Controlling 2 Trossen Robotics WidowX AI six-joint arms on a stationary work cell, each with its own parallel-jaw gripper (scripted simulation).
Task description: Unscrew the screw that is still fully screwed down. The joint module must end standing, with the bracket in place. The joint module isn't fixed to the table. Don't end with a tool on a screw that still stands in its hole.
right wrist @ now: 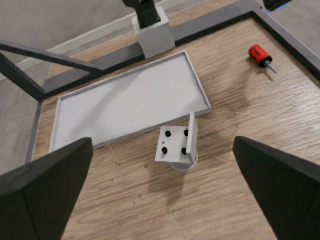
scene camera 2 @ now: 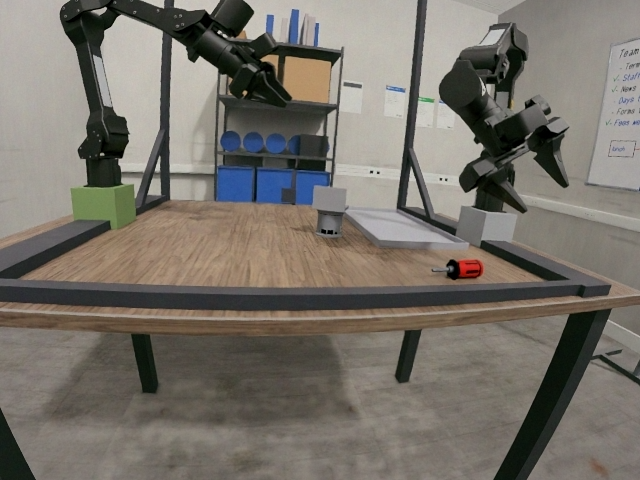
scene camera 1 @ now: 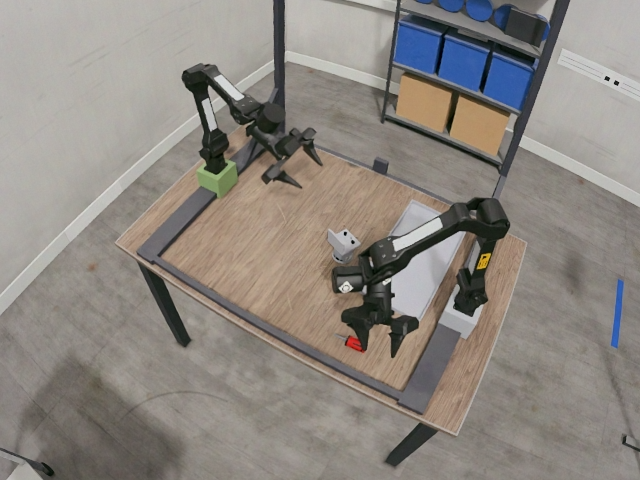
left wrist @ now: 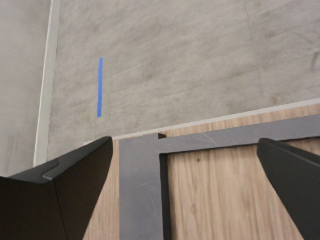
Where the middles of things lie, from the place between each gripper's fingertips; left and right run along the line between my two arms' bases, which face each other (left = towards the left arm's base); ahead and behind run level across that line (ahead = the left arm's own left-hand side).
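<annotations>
Counted from my left hand: grey bracket (scene camera 2: 324,198), 26 cm to the right, 27 cm behind, 10 cm below; shallow grey tray (scene camera 1: 415,286), 7 cm to the right, 40 cm behind, 17 cm below. Going by their middles, the grey bracket is the nearest to my left hand of the things named here.
Counted from my right hand: shallow grey tray, 33 cm to the left, 15 cm behind, 29 cm below; grey bracket, 14 cm to the left, 2 cm behind, 22 cm below. Of these, going by their middles, the bracket is the nearest to my right hand.
</annotations>
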